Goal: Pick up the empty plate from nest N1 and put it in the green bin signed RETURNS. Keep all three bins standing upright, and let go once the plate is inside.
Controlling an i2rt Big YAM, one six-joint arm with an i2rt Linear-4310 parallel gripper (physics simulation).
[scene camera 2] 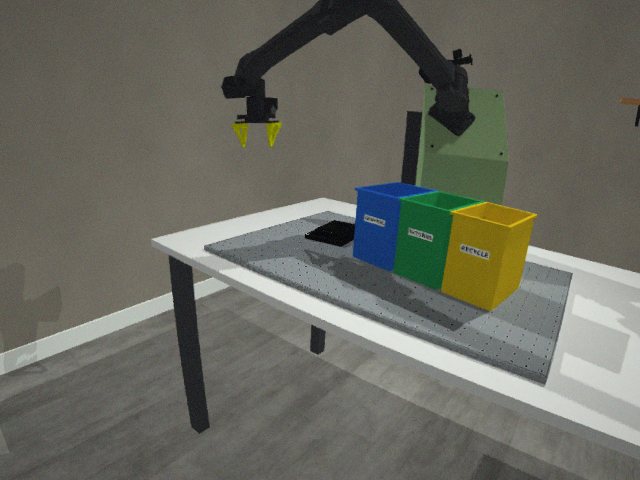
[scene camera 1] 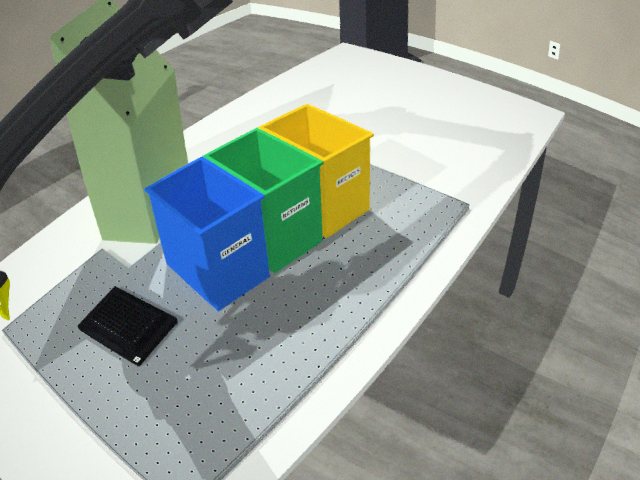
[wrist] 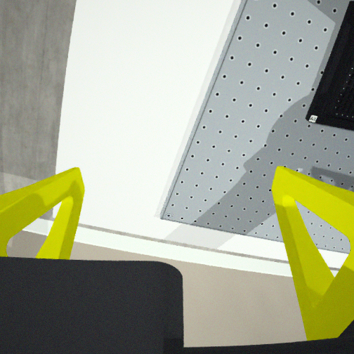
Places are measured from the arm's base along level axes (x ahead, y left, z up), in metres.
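Pixels of known places: gripper, fingertip midpoint: [scene camera 2: 257, 146]; arm's base, origin of the base link: [scene camera 2: 451, 116].
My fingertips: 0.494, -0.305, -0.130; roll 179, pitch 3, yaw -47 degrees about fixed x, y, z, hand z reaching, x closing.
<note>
For each thing: its top centre in the pictures, then the offset to it from my fingertips, as dx, dy, dz. Level surfaces: height alone.
- black plate, middle of its top: [scene camera 1: 122, 316] [scene camera 2: 336, 227] -0.184, +0.197, -0.219
- blue GENERAL bin, middle of its top: [scene camera 1: 200, 191] [scene camera 2: 398, 189] -0.237, +0.400, -0.066
- yellow RECYCLE bin, middle of its top: [scene camera 1: 314, 129] [scene camera 2: 496, 213] -0.310, +0.652, -0.066
- grey perforated board, its level: dz -0.245
- white table, its level: dz -0.258
The black plate [scene camera 1: 128, 325] [scene camera 2: 331, 233] [wrist: 334, 82], with rows of small wells, lies flat beside the blue bin; any nest edge under it cannot be told apart. It is cut off at the right edge in the wrist view. The green bin signed RETURNS [scene camera 1: 294, 237] [scene camera 2: 419, 260] stands upright between the blue GENERAL bin [scene camera 1: 235, 276] [scene camera 2: 374, 242] and the yellow RECYCLE bin [scene camera 1: 346, 206] [scene camera 2: 471, 281], both upright. My gripper [scene camera 2: 257, 146] [wrist: 177, 177] is open and empty, pointing down, high above the table and off to the plate's left in scene camera 2.
The bins and plate stand on a grey perforated board [scene camera 1: 129, 428] [scene camera 2: 258, 248] [wrist: 240, 110] on the white table [scene camera 1: 444, 93] [scene camera 2: 191, 235] [wrist: 125, 100]. A green pedestal [scene camera 1: 155, 180] [scene camera 2: 462, 175] rises behind the bins. The bins stand side by side with hardly any gap.
</note>
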